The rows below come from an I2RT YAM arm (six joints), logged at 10 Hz.
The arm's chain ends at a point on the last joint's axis. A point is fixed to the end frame.
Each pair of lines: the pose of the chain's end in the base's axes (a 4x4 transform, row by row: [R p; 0 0 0 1], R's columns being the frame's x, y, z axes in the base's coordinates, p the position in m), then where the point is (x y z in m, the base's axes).
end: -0.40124 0.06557 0.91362 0.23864; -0.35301 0.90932 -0.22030 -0.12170; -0.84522 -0.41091 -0.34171 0.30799; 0 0 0 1
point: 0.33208 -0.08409 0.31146
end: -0.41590 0.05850 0.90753 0.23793; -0.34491 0.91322 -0.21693 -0.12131; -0.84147 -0.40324 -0.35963 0.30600; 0 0 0 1
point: 0.33142 -0.08373 0.30820
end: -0.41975 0.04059 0.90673 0.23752; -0.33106 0.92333 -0.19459 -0.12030; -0.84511 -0.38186 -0.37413 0.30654; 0 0 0 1
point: 0.33046 -0.08137 0.30867
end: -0.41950 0.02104 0.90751 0.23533; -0.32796 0.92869 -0.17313 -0.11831; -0.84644 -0.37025 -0.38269 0.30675; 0 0 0 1
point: 0.32756 -0.07771 0.30875
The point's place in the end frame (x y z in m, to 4 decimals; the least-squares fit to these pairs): -0.0537 0.0389 0.0759
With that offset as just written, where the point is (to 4 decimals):
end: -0.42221 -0.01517 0.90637 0.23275; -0.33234 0.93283 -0.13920 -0.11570; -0.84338 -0.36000 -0.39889 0.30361; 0 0 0 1
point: 0.3236 -0.0721 0.3046
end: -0.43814 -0.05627 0.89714 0.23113; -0.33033 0.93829 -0.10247 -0.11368; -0.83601 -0.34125 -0.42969 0.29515; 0 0 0 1
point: 0.3206 -0.0672 0.2942
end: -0.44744 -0.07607 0.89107 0.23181; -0.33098 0.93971 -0.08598 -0.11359; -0.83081 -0.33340 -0.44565 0.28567; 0 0 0 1
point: 0.3205 -0.0658 0.2835
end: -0.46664 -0.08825 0.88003 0.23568; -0.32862 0.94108 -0.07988 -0.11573; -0.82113 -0.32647 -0.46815 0.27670; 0 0 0 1
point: 0.3241 -0.0675 0.2726
